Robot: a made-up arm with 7 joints. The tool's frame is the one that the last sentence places. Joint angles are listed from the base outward.
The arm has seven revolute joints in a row. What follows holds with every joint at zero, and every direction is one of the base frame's.
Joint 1 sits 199.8 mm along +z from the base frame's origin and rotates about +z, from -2.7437 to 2.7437 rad.
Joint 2 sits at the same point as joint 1 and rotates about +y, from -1.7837 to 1.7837 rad.
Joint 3 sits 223.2 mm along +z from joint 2 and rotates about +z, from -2.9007 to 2.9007 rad.
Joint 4 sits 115.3 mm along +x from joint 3 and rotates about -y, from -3.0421 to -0.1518 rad.
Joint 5 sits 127 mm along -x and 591 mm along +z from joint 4 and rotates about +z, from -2.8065 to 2.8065 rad.
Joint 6 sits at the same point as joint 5 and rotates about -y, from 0.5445 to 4.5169 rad.
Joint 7 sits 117.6 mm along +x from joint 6 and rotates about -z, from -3.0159 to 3.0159 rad.
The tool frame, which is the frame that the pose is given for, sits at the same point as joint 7; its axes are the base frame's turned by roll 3.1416, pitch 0 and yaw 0 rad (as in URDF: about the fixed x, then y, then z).
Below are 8 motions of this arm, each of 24 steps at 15 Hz.
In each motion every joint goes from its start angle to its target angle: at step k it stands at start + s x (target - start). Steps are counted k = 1, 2, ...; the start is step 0. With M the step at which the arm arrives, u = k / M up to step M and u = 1 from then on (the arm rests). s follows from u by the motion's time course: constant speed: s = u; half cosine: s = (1 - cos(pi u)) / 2; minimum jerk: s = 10 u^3 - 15 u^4 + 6 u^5.
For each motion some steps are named. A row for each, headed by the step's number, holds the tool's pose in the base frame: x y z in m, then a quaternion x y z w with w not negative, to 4 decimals.
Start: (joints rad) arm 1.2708 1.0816 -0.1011 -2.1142 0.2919 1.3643 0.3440
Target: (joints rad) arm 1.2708 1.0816 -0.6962 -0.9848 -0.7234 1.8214 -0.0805
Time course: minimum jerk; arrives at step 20
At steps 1, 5, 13, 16, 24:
1: 0.1620 0.2808 -0.5048 0.6058 0.1421 -0.6101 0.4905
5: 0.2391 0.3439 -0.4871 0.6563 0.1919 -0.5519 0.4773
13: 0.6075 0.6606 -0.0873 0.7421 0.4251 -0.0328 0.5172
16: 0.6280 0.7133 0.0655 0.6843 0.4463 0.1112 0.5659
24: 0.6260 0.7276 0.1151 0.6584 0.4483 0.1552 0.5844

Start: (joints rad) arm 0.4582 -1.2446 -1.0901 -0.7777 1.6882 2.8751 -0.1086
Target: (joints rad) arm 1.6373 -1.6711 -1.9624 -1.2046 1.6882 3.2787 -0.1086
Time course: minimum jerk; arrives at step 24
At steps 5, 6, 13, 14, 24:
5: -0.3317 -0.7618 0.5070 0.3298 0.2286 -0.6887 0.6039
6: -0.2926 -0.7854 0.4800 0.3358 0.2582 -0.6678 0.6121
13: 0.2439 -0.8140 0.1205 0.3014 0.6178 -0.3642 0.6283
14: 0.3212 -0.7724 0.0616 0.2771 0.6700 -0.3111 0.6144
24: 0.5530 -0.4624 -0.1924 0.1065 0.8630 -0.0763 0.4879

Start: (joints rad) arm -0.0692 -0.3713 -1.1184 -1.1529 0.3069 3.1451 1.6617
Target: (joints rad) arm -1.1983 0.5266 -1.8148 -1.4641 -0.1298 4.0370 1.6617
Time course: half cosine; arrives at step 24
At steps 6, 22, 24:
6: -0.1189 -0.5259 0.8769 0.1609 0.4563 -0.8410 0.2423
22: -0.4853 -0.3345 0.6798 0.0649 -0.3533 0.6741 0.6454
24: -0.4908 -0.3243 0.6776 0.0734 -0.3537 0.6620 0.6567

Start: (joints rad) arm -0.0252 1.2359 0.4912 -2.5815 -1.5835 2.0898 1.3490
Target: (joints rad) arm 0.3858 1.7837 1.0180 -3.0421 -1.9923 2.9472 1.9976
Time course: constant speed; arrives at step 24
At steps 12, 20, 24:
12: -0.4098 0.2935 -0.0712 -0.7968 -0.4701 0.3764 0.0501
20: -0.4693 0.1755 0.1432 -0.6617 -0.4616 0.5587 0.1921
24: -0.4551 0.1097 0.2364 -0.5660 -0.4425 0.6569 0.2287

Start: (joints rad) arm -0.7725 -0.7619 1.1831 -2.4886 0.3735 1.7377 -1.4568
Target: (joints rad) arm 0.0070 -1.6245 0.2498 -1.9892 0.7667 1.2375 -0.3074
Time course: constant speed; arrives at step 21
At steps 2, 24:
2: 0.6772 0.2153 0.2848 0.7620 0.6183 -0.1761 0.0774
24: -0.0713 0.2224 0.9630 -0.8112 -0.4338 -0.3782 0.1039

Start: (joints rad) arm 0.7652 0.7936 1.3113 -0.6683 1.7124 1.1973 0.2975
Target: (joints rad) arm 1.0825 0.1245 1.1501 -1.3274 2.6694 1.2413 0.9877
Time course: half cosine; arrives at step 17
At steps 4, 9, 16, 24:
4: 0.0723 0.7784 0.7666 0.0034 -0.4655 0.7418 0.4827
9: -0.2160 0.7378 0.7728 0.0146 -0.4102 0.8839 0.2242
16: -0.4452 0.6475 0.7093 -0.0004 0.3111 -0.9498 0.0334
24: -0.4486 0.6456 0.7077 -0.0001 0.3089 -0.9503 0.0378

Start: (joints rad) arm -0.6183 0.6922 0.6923 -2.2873 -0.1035 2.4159 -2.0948
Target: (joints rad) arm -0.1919 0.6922 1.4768 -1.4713 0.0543 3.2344 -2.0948
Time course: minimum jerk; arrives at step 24
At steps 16, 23, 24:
16: 0.5962 0.5632 0.4051 0.2276 0.7656 0.5990 0.0566
23: 0.5073 0.5787 0.5583 0.2040 0.6453 0.7335 0.0620
24: 0.5070 0.5787 0.5588 0.2040 0.6449 0.7339 0.0620

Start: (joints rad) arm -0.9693 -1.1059 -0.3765 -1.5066 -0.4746 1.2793 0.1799
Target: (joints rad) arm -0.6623 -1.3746 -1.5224 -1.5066 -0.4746 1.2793 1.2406
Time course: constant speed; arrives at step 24
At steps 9, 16, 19, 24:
9: -0.5448 -0.2822 0.8442 -0.3355 0.8745 -0.3467 0.0497
16: -0.7016 -0.3575 0.6140 -0.1305 0.9180 -0.2851 0.2429
19: -0.7438 -0.3858 0.4990 -0.0432 0.9174 -0.2354 0.3180
24: -0.7775 -0.4223 0.2943 0.0964 0.8918 -0.1246 0.4242

